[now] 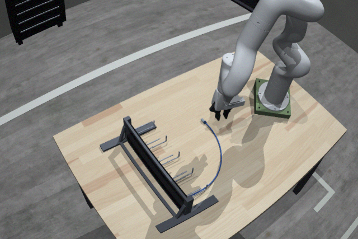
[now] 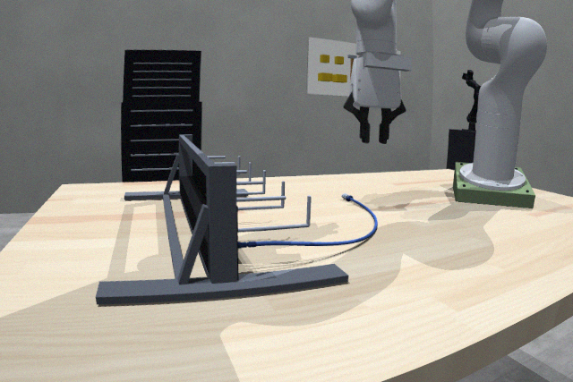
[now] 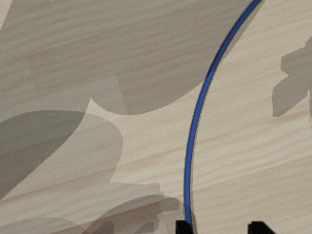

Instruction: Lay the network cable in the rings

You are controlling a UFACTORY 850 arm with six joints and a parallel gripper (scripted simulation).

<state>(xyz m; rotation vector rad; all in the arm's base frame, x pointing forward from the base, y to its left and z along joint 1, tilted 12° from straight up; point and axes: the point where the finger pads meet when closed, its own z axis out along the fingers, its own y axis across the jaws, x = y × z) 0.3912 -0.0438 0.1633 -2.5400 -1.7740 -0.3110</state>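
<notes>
The free plug lies 10 mm behind my hand, 110 mm to the right of it and 160 mm below it. Also, from my hand: dark grey patch panel (360 mm ahead, 90 mm below).
</notes>
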